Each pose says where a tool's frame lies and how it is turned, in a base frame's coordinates. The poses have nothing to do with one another.
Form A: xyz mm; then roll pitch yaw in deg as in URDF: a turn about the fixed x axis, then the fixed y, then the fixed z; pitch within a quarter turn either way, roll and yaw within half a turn.
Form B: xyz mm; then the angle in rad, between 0 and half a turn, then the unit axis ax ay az. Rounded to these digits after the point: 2 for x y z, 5 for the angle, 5 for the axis.
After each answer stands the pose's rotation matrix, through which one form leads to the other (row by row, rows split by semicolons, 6 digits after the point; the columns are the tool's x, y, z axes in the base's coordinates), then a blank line. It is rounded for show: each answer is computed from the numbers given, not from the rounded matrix.
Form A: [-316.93, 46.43, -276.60, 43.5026, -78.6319, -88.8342]
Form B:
[-316.93, 46.43, -276.60, 1.65265, -0.28158, -0.84437, -0.45579]
0.004010 0.711462 -0.702713; -0.197071 0.689500 0.696960; 0.980381 0.135689 0.142973

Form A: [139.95, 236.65, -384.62, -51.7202, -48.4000, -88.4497]
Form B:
[139.95, 236.65, -384.62, 2.17777, -0.61209, 0.01484, -0.79065]
0.017962 0.635157 0.772174; -0.663683 -0.570042 0.484331; 0.747798 -0.521179 0.411304

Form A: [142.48, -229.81, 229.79, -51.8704, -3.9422, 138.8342]
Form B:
[142.48, -229.81, 229.79, 2.46888, -0.13211, -0.44500, 0.88573]
-0.751027 -0.447137 -0.485826; 0.656683 -0.429218 -0.620113; 0.068750 -0.784755 0.615981

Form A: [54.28, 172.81, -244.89, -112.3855, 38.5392, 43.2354]
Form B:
[54.28, 172.81, -244.89, 2.34627, -0.86428, -0.12827, 0.48638]
0.569855 -0.158842 -0.806247; 0.535793 -0.672083 0.511108; -0.623050 -0.723239 -0.297883

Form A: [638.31, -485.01, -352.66, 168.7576, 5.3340, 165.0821]
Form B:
[638.31, -485.01, -352.66, 3.02429, 0.12475, 0.98799, 0.09116]
-0.962111 0.234982 0.138294; 0.256320 0.952419 0.164917; -0.092961 0.194116 -0.976564

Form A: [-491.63, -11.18, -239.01, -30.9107, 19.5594, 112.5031]
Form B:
[-491.63, -11.18, -239.01, 2.11732, -0.32353, -0.14616, 0.93486]
-0.360648 -0.726820 -0.584522; 0.870547 -0.487258 0.068753; -0.334784 -0.484058 0.808460

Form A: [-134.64, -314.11, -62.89, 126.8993, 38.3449, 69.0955]
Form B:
[-134.64, -314.11, -62.89, 2.06112, 0.71442, 0.69971, -0.00297]
0.279844 0.737912 0.614144; 0.732666 0.249234 -0.633311; -0.620394 0.627191 -0.470896

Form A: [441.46, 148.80, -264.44, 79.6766, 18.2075, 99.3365]
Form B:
[441.46, 148.80, -264.44, 1.93351, 0.38489, 0.68141, 0.62253]
-0.154110 -0.226700 0.961695; 0.937347 0.274256 0.214858; -0.312459 0.934554 0.170231

